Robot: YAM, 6 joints.
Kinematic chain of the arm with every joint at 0, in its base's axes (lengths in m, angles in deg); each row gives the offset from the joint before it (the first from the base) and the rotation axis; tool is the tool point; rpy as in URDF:
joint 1: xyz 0 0 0.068 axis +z
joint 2: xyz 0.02 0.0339 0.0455 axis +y
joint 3: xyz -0.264 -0.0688 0 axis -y
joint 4: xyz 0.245 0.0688 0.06 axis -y
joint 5: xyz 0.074 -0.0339 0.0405 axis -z
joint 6: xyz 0.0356 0 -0.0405 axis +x
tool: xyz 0 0 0 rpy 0 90 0
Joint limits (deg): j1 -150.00..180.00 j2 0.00..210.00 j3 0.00..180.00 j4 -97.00..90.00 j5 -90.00..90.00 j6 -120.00..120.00
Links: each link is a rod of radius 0.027 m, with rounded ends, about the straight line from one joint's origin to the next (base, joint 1, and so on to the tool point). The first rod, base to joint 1, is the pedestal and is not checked.
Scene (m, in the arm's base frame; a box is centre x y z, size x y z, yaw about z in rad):
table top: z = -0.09
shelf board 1: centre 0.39 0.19 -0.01 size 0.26 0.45 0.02 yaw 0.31
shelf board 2: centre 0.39 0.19 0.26 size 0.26 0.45 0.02 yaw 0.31
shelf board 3: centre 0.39 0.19 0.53 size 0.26 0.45 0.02 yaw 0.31
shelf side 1: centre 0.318 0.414 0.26 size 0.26 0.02 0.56 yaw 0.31
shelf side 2: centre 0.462 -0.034 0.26 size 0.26 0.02 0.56 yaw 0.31
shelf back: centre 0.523 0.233 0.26 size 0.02 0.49 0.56 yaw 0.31
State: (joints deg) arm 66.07 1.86 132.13 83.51 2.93 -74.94
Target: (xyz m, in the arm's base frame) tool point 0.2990 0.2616 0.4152
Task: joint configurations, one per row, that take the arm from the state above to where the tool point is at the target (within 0.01 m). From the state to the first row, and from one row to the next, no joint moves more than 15 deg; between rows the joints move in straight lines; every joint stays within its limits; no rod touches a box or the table.
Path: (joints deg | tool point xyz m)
1: 65.10 12.60 117.96 81.10 2.88 -74.94 | -0.1960 -0.4264 0.3791
2: 64.13 23.34 103.80 78.68 2.83 -74.94 | -0.1482 -0.3097 0.5087
3: 63.15 34.08 89.63 76.27 2.78 -74.94 | -0.0809 -0.1637 0.5791
4: 62.18 44.82 75.46 73.86 2.73 -74.94 | -0.0053 -0.0136 0.5821
5: 61.21 55.56 61.30 71.44 2.67 -74.94 | 0.0654 0.1156 0.5223
6: 60.24 66.30 47.13 69.03 2.62 -74.94 | 0.1184 0.2037 0.4152
7: 54.04 77.39 57.74 66.45 3.45 -74.94 | 0.1710 0.2321 0.4251
8: 47.84 88.47 68.35 63.86 4.27 -74.94 | 0.2320 0.2523 0.4252
9: 41.64 99.56 78.96 61.28 5.09 -74.94 | 0.2990 0.2616 0.4151

